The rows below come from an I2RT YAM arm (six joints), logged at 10 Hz.
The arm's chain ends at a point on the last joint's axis. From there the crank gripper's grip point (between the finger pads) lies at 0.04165 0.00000 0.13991 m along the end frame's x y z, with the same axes.
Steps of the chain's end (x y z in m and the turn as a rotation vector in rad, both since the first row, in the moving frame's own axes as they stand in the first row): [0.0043, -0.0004, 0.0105, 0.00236, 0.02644, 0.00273]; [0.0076, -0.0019, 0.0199, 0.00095, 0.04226, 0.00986]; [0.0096, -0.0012, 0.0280, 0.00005, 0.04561, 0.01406]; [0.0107, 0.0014, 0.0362, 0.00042, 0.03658, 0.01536]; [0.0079, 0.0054, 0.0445, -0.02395, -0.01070, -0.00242]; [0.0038, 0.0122, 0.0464, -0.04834, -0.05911, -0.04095]
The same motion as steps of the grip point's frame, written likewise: [0.0080, -0.0006, 0.0093, 0.00236, 0.02644, 0.00273]; [0.0135, -0.0016, 0.0180, 0.00095, 0.04226, 0.00986]; [0.0159, -0.0006, 0.0260, 0.00005, 0.04561, 0.01406]; [0.0158, 0.0020, 0.0346, 0.00042, 0.03658, 0.01536]; [0.0064, 0.0087, 0.0449, -0.02395, -0.01070, -0.00242]; [-0.0044, 0.0175, 0.0485, -0.04834, -0.05911, -0.04095]
